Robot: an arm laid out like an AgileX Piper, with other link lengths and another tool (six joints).
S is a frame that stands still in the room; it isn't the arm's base.
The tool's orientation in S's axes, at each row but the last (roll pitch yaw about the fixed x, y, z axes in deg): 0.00, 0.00, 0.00; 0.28, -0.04, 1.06; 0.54, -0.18, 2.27; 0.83, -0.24, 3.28
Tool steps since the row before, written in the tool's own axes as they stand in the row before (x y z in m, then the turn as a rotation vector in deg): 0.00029, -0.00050, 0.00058, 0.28, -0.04, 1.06; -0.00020, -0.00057, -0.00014, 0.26, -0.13, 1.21; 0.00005, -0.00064, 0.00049, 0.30, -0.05, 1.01; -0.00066, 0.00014, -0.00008, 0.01, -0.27, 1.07
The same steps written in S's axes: 0.00029, -0.00050, 0.00058, 0.28, -0.04, 1.06; -0.00019, -0.00057, -0.00014, 0.26, -0.13, 1.21; 0.00007, -0.00064, 0.00048, 0.30, -0.05, 1.01; -0.00067, 0.00010, -0.00008, 0.02, -0.28, 1.07
